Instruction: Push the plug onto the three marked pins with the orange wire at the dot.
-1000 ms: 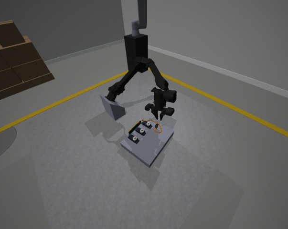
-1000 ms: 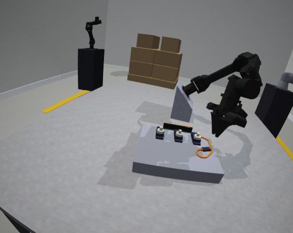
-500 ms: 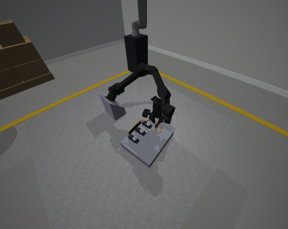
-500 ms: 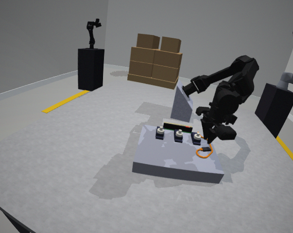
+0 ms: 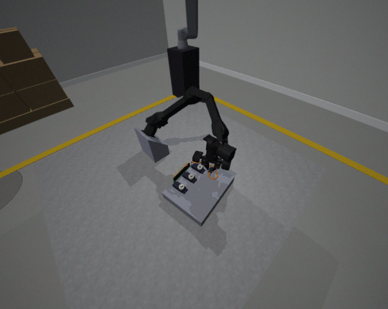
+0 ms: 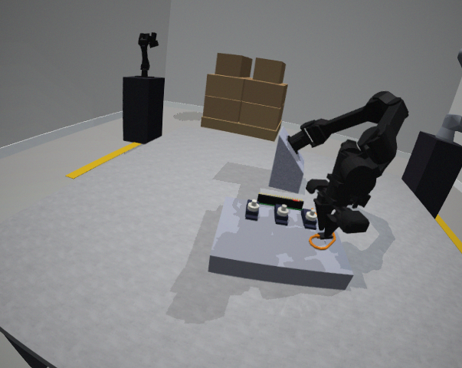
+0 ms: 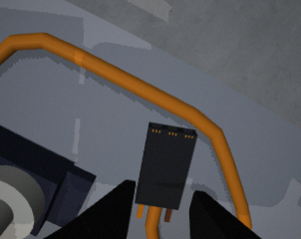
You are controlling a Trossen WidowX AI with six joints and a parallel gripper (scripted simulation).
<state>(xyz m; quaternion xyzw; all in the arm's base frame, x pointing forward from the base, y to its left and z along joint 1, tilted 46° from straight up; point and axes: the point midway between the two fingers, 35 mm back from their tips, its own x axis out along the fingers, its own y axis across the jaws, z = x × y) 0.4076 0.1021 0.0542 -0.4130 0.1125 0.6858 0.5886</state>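
Now: gripper tip 110 mm past the red band, 80 mm to the left of it and 10 mm below it. The rest, counted from my gripper tip: grey holder block: 90 mm to the right, 60 mm ahead, 30 mm below; then pin row: 120 mm to the right, 100 mm behind.
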